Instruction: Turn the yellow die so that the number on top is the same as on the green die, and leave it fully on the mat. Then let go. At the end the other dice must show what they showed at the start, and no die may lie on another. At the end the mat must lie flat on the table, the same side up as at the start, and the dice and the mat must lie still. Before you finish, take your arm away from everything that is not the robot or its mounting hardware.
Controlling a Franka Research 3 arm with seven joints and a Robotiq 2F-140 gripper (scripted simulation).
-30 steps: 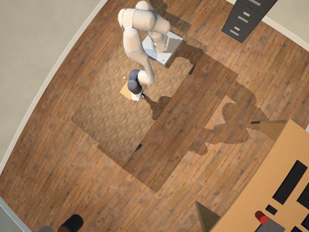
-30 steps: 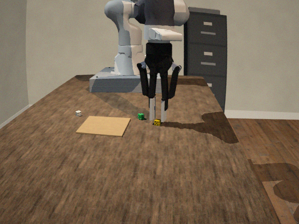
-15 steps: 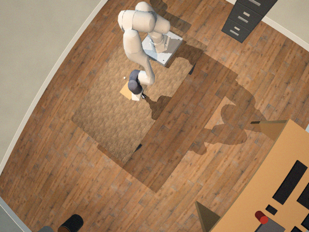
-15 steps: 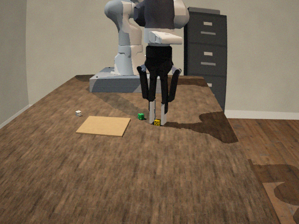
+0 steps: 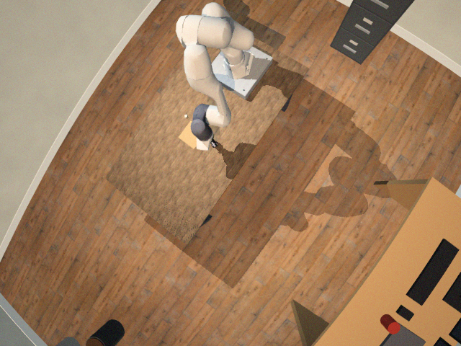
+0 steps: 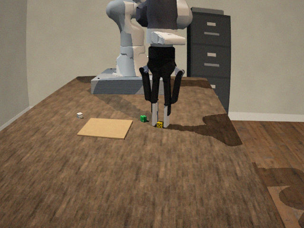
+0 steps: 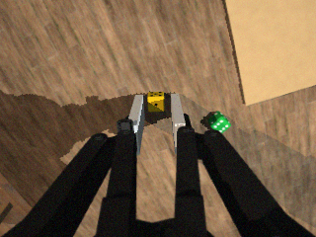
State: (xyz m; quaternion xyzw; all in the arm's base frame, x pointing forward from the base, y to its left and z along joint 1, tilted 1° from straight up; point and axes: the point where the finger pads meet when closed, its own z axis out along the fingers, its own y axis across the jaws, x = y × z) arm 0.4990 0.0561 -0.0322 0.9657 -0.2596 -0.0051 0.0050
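The yellow die lies 1 cm ahead of my hand and 3 cm below it. The rest, counted from my hand: white die: 10 cm behind, 26 cm to the right, 3 cm below; then tan mat: 16 cm to the right, 3 cm below; then green die: 5 cm behind, 5 cm to the right, 3 cm below.
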